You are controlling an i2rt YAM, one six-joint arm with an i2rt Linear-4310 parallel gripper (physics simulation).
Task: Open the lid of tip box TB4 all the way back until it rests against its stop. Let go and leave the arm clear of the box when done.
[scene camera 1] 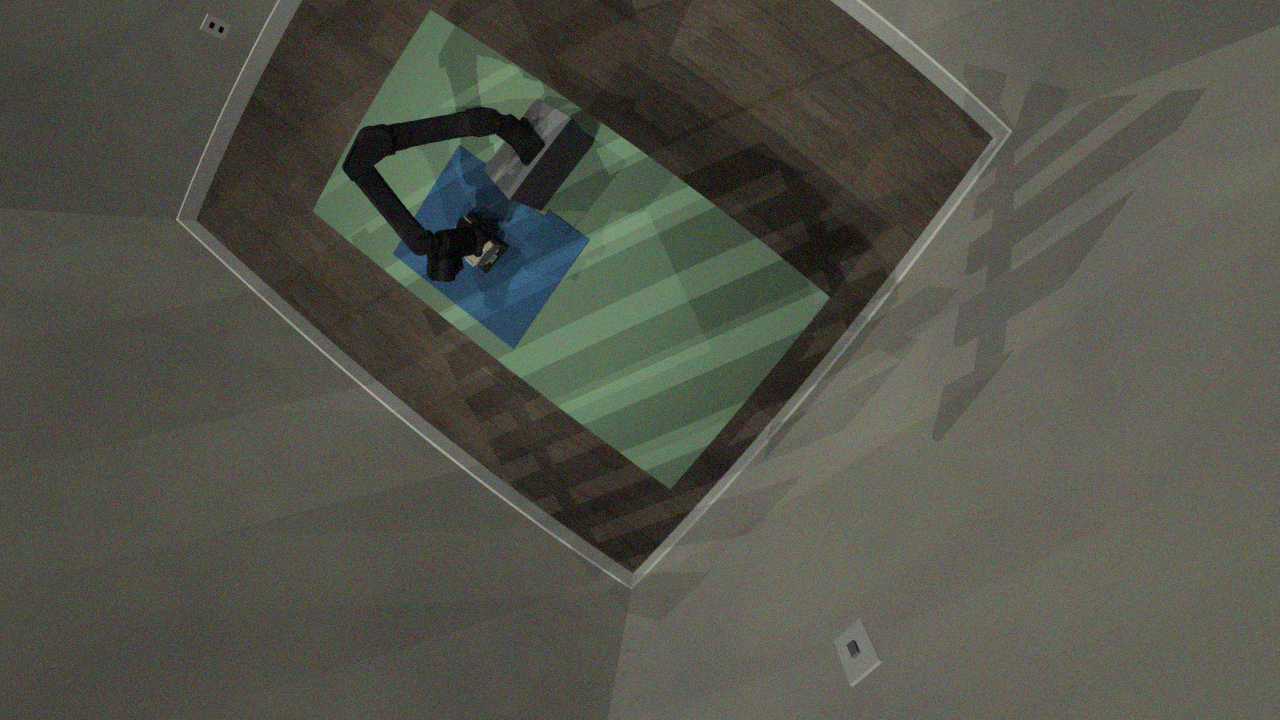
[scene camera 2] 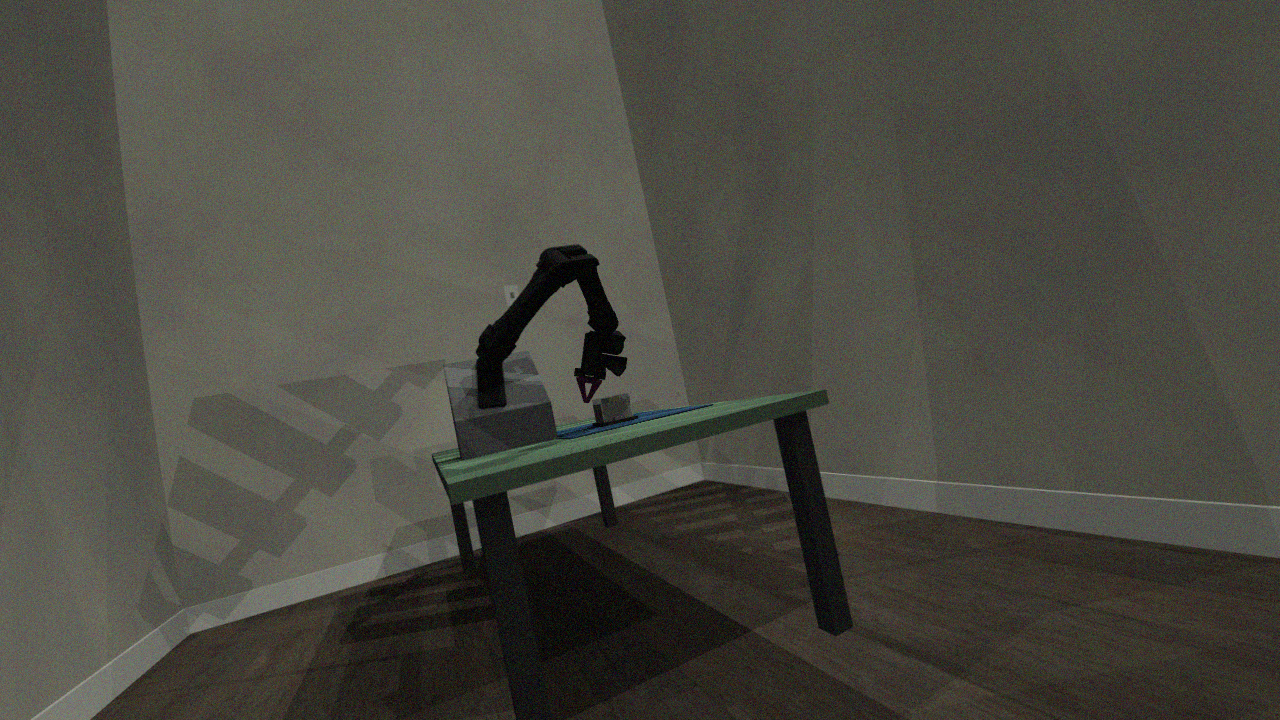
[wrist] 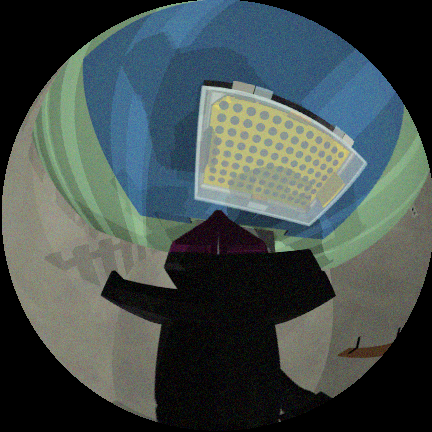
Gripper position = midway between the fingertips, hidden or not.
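My gripper, at (scene camera 2: 586, 402), (scene camera 1: 492, 233) and (wrist: 217, 214), is shut and holds nothing. A blue mat is visible at (scene camera 1: 506, 299), (scene camera 2: 575, 432) and (wrist: 142, 93). A tip box lid is visible at (wrist: 252, 153).
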